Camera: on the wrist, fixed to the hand. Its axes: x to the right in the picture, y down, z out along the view.
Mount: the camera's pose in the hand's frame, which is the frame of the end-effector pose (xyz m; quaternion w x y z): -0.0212 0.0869 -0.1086 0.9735 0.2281 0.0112 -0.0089
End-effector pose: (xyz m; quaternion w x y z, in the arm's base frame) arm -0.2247 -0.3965 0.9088 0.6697 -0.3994 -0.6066 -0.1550
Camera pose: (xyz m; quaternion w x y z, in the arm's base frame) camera -0.0943 -0.4259 0.8648 0.7485 -0.2289 -0.6220 -0.0230
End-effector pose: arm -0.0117 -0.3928 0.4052 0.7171 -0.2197 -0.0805 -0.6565
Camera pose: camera 0.0518 -0.4157 0.2817 0.7433 -0.0422 -0.2220 -0.6296
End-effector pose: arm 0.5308 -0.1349 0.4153 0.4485 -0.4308 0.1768 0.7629
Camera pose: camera 0.5171 -0.2639 0.3610 0.5397 -0.3272 0.3473 0.6936
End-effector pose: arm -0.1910 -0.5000 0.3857 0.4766 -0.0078 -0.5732 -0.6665
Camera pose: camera -0.0652 -0.5608 0.4024 0.4663 0.1137 -0.7048 -0.5224
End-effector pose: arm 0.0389 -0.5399 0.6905 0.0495 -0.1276 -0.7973 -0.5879
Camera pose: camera 0.0743 -0.6222 0.7990 0.0810 -0.0992 -0.9109 -0.3923
